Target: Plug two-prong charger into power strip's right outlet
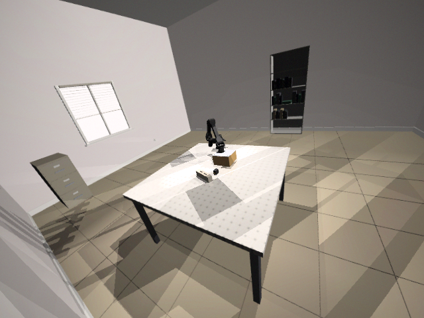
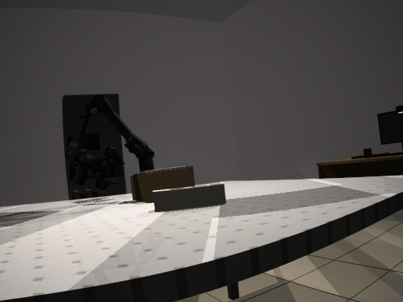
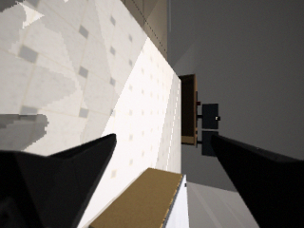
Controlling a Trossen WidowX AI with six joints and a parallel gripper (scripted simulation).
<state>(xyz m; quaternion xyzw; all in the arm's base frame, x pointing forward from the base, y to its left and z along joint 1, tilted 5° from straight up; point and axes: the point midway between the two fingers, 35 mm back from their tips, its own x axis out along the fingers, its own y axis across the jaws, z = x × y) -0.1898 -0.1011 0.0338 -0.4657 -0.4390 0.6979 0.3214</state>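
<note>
My gripper tip is now 48 cm short of the dark charger, 16 cm to the right of it and 9 cm above it.
</note>
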